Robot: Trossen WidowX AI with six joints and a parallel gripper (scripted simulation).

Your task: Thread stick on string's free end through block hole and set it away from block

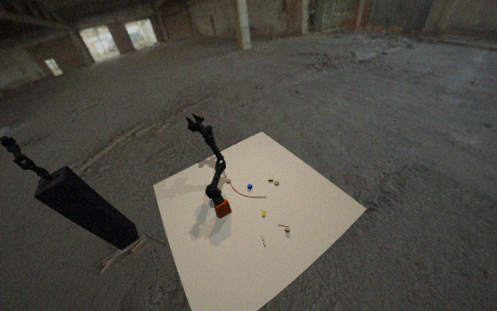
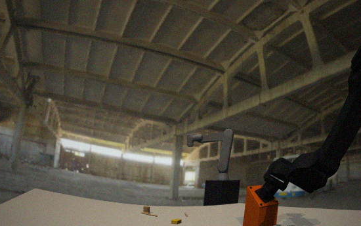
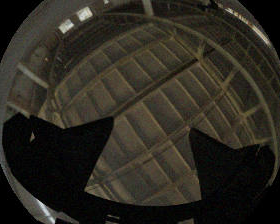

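Right now my gripper tip is 100 mm short of the blue block, 550 mm to the left of it and 530 mm above it. The rest, counted from my gripper tip: yellow block: 10 mm ahead, 810 mm to the right, 530 mm below; small wooden block: 30 mm ahead, 1010 mm to the right, 520 mm below.
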